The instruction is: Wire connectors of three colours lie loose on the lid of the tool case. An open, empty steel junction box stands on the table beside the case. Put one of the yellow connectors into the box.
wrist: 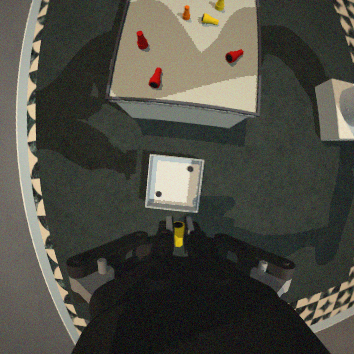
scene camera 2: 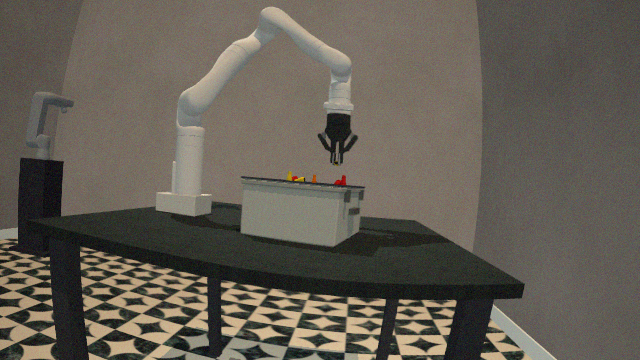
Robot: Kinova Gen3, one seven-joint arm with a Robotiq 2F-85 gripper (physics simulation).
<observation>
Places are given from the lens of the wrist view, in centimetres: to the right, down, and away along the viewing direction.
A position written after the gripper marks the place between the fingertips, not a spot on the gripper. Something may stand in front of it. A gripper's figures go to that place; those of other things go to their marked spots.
gripper [wrist: 177,224]: 0, 5, 17
tool case [wrist: 197,85]: 3, -12, 22
steel junction box [wrist: 173,183]: -1, 2, 35
The marked spots on the tool case and the steel junction box are 20 cm apart.
</observation>
